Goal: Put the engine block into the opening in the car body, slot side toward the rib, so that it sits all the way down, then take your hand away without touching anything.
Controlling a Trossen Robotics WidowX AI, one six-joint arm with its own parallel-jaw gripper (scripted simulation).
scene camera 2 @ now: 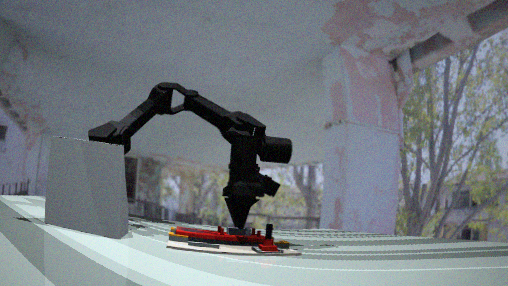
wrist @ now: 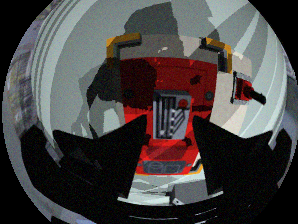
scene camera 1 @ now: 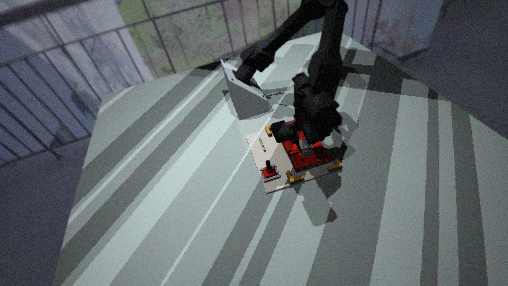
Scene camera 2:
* my gripper: 238, 228
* car body: 194, 235
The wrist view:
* my gripper: 170, 119
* car body: 140, 77
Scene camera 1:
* my gripper: 305, 145
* car body: 321, 156
